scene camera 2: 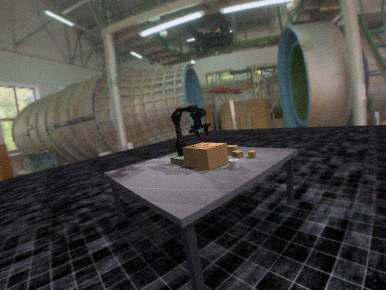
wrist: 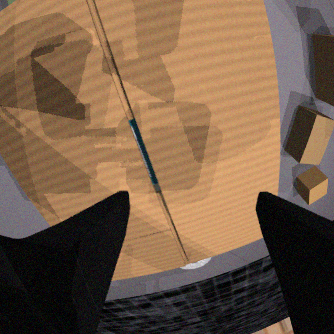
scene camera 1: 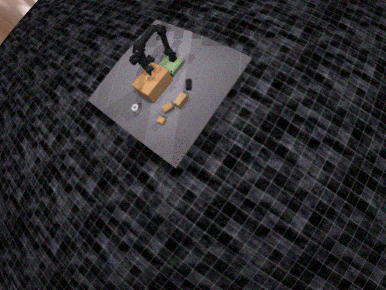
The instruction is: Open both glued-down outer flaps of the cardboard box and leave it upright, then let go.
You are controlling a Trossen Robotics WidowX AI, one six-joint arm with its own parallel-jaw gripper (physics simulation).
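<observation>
The cardboard box stands upright on the table. Its two outer flaps, the left flap and the right flap in the wrist view, lie flat and meet at a narrow seam. A teal strip shows in the middle of the seam. My gripper is open and empty above the box top, its fingers on either side of the seam's near end in the wrist view. Shadows cover parts of both flaps. The box's inside is hidden.
A green block stands beside the box near the arm's base. Small cartons and a dark object lie on the table. A white roll stands near the box.
</observation>
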